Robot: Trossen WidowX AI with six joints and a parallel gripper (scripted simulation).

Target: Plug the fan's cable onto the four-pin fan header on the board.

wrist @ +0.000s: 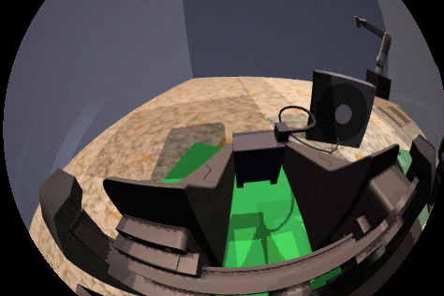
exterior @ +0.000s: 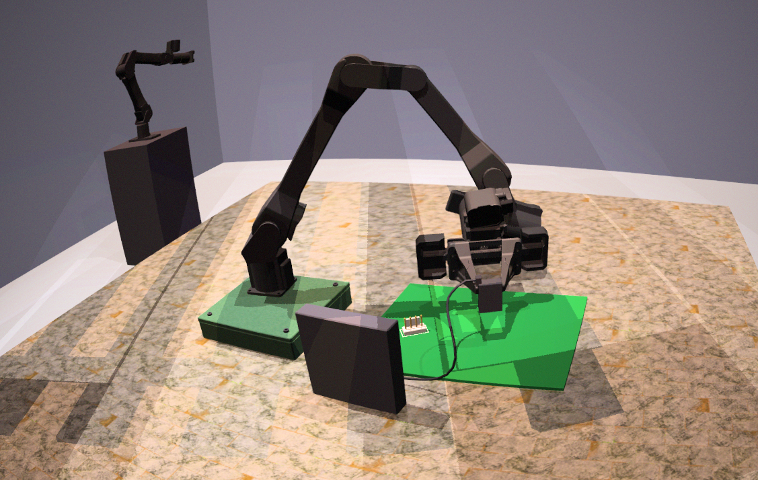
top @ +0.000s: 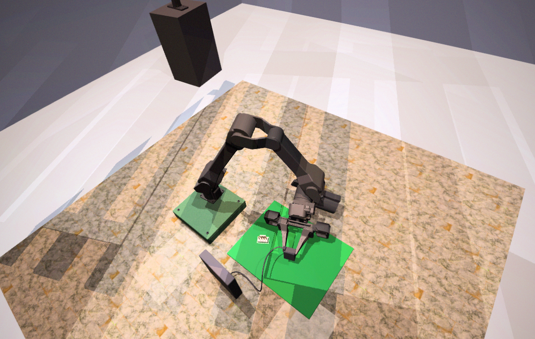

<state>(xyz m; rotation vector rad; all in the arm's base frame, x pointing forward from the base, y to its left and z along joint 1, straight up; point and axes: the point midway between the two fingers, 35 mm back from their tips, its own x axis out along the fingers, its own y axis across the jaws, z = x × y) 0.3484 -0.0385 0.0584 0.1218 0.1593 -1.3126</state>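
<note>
My gripper tip is 2 cm past the green board, 4 cm to the right of it and 10 cm above it. From my gripper tip the other things lie so: dark fan: 14 cm behind, 13 cm to the right, 3 cm below; dark fan plug: 1 cm below; four-pin fan header: 11 cm behind, 3 cm to the left, 9 cm below.
</note>
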